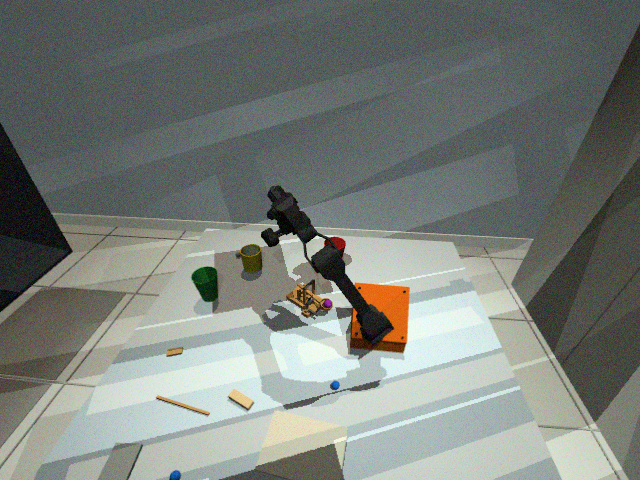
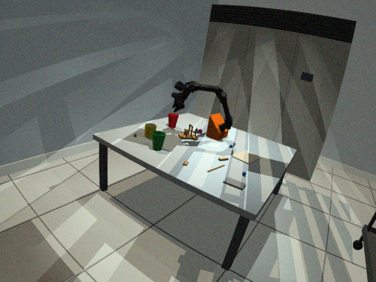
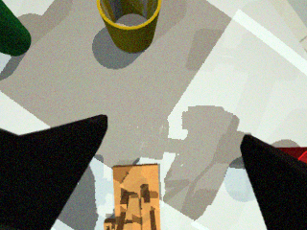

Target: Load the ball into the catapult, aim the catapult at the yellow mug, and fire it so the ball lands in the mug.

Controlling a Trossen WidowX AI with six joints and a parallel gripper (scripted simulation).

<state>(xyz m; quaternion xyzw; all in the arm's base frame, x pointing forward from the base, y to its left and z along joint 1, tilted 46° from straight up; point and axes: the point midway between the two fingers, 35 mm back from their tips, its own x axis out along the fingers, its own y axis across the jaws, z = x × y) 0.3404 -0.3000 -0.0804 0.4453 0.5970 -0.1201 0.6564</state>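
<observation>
My gripper tip is now 19 cm past the purple ball, 17 cm to the right of it and 16 cm above it. Also, from my gripper tip: yellow mug 19 cm below, 17 cm ahead, 7 cm to the right; wooden catapult 17 cm below, 15 cm to the left, 13 cm behind; red cup 19 cm below, 19 cm behind, 14 cm to the right.
</observation>
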